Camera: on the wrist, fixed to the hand. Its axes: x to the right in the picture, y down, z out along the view.
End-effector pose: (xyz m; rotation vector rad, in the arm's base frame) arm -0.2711 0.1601 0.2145 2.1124 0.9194 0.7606
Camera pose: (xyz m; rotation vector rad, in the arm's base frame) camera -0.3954 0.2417 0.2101 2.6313 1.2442 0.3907
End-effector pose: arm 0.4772 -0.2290 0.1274 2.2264 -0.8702 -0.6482
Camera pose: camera 0.5831 -0.1255 0.1419 2.7711 -1.2178 -0.5339
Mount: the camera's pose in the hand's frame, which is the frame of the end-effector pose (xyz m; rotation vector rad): -0.0085 -0.0909 -0.1175 0.6211 -0.0865 -0.0224
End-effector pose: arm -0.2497 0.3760 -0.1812 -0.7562 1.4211 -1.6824
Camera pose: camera -0.3613 0.4483 -0.1145 -0.4806 0.7559 -1.9342
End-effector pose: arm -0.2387 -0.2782 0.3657 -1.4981 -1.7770 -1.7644
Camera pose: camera -0.3593 -0.3591 0.3333 -1.2936 -2.1176 -1.0077
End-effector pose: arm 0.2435 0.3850 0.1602 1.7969 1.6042 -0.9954
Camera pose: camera 0.1745 0.4868 0.2440 2.0796 1.3488 -1.6940
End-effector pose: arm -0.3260 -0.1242 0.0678 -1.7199 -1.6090 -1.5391
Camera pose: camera -0.4569 -0.1950 0.0660 -1.4279 -1.8892 -0.8378
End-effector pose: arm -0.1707 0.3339 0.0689 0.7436 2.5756 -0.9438
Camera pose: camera -0.2262 0.3499 0.2060 0.7929 2.2161 -1.7726
